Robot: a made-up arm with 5 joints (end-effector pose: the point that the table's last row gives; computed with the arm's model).
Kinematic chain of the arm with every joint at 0, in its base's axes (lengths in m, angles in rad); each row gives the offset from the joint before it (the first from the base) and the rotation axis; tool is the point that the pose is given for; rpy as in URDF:
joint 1: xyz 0.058 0 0.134 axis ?
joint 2: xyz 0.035 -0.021 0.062 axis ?
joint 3: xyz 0.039 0 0.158 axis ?
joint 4: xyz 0.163 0 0.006 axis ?
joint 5: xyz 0.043 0.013 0 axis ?
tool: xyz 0 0 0 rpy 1.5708 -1.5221 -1.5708
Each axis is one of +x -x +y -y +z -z.
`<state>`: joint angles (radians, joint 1 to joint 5).
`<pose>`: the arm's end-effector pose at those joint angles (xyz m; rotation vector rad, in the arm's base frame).
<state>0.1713 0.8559 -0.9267 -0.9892 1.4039</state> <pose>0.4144 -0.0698 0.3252 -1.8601 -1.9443 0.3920</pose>
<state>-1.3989 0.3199 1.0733 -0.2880 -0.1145</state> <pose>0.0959 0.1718 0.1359 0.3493 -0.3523 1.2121</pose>
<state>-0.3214 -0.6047 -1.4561 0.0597 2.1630</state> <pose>-0.0559 -0.0463 0.5282 2.2909 1.8312 0.6014</pose>
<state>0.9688 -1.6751 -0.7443 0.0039 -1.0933</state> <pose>-0.1098 0.2301 0.3501 -0.2203 2.5374 -0.9959</pose>
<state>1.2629 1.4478 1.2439 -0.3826 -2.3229</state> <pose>0.0575 -0.0248 0.0686 0.5232 -0.8451 2.4916</pose>
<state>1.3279 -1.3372 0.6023 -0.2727 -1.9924</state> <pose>0.0575 -0.0312 0.4206 -1.0329 2.7726 0.8504</pose>
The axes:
joint 1: -z
joint 2: +y
joint 3: +y
joint 4: +y
joint 5: -x

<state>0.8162 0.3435 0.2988 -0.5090 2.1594</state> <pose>0.2588 -0.2253 0.2331 -1.5174 -0.1635 1.0519</pose>
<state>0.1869 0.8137 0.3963 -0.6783 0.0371</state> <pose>0.3285 -0.0593 0.1040 -0.0911 -1.0367 -0.1803</pose>
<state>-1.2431 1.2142 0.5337 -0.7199 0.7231</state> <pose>0.1287 0.1831 0.0163 0.1777 -0.6082 1.8637</pose>
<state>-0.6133 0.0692 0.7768 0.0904 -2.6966</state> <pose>0.2449 0.1217 0.1982 0.7634 0.0832 -2.0474</pose>
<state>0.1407 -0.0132 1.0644 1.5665 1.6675</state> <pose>0.1765 -0.0249 0.1945 0.8785 0.7266 1.3306</pose>
